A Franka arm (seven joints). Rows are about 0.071 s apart.
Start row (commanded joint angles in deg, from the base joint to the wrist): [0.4, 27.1, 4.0, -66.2, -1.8, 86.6, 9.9]
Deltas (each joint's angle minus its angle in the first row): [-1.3, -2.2, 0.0, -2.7, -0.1, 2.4, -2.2]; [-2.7, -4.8, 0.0, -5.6, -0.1, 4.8, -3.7]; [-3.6, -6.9, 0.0, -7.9, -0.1, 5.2, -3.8]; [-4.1, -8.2, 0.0, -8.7, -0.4, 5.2, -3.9]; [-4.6, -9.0, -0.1, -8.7, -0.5, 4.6, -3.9]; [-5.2, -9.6, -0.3, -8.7, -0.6, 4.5, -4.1]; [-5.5, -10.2, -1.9, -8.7, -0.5, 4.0, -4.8]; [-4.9, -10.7, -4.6, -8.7, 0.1, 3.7, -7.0]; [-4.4, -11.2, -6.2, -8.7, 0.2, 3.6, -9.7]
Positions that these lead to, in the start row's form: [-0.9, 24.9, 4.0, -68.9, -1.9, 89.0, 7.7]; [-2.3, 22.3, 4.0, -71.8, -1.9, 91.4, 6.2]; [-3.2, 20.2, 4.0, -74.1, -1.9, 91.8, 6.1]; [-3.7, 18.9, 4.0, -74.9, -2.2, 91.8, 6.0]; [-4.2, 18.1, 3.9, -74.9, -2.3, 91.2, 6.0]; [-4.8, 17.5, 3.7, -74.9, -2.4, 91.1, 5.8]; [-5.1, 16.9, 2.1, -74.9, -2.3, 90.6, 5.1]; [-4.5, 16.4, -0.6, -74.9, -1.7, 90.3, 2.9]; [-4.0, 15.9, -2.2, -74.9, -1.6, 90.2, 0.2]
